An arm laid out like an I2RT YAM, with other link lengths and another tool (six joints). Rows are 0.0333 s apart.
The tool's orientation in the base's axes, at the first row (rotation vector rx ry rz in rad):
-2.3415, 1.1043, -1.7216
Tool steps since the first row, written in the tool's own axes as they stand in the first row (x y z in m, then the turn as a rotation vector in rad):
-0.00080, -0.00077, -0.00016, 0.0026, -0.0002, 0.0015
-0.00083, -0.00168, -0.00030, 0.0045, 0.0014, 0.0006
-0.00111, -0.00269, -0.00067, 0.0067, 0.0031, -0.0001
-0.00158, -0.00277, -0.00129, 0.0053, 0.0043, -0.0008
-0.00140, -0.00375, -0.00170, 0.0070, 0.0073, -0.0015
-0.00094, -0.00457, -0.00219, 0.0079, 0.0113, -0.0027
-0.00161, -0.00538, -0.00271, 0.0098, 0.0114, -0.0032
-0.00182, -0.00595, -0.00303, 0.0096, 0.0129, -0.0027
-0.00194, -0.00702, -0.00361, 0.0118, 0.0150, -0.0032
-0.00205, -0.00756, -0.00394, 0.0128, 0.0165, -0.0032
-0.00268, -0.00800, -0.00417, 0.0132, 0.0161, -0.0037
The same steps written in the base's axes. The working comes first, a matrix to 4 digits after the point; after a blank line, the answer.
The tool's axes in the first row as the columns of a matrix, in the base's axes (used below as rounded here):
0.1346, -0.5168, 0.8454
-0.5529, -0.7472, -0.3687
0.8223, -0.4178, -0.3864

0.00015, 0.00108, -0.00027, 0.0017, -0.0018, 0.0016
0.00050, 0.00182, 0.00014, 0.0004, -0.0038, 0.0029
0.00067, 0.00287, 0.00047, -0.0008, -0.0060, 0.0043
0.00013, 0.00342, 0.00036, -0.0022, -0.0058, 0.0029
0.00031, 0.00420, 0.00107, -0.0041, -0.0088, 0.0033
0.00038, 0.00474, 0.00198, -0.0071, -0.0118, 0.0028
0.00027, 0.00591, 0.00197, -0.0073, -0.0128, 0.0045
0.00027, 0.00657, 0.00216, -0.0077, -0.0140, 0.0035
0.00031, 0.00765, 0.00273, -0.0089, -0.0166, 0.0047
0.00030, 0.00823, 0.00300, -0.0095, -0.0182, 0.0049
0.00025, 0.00900, 0.00275, -0.0097, -0.0180, 0.0056

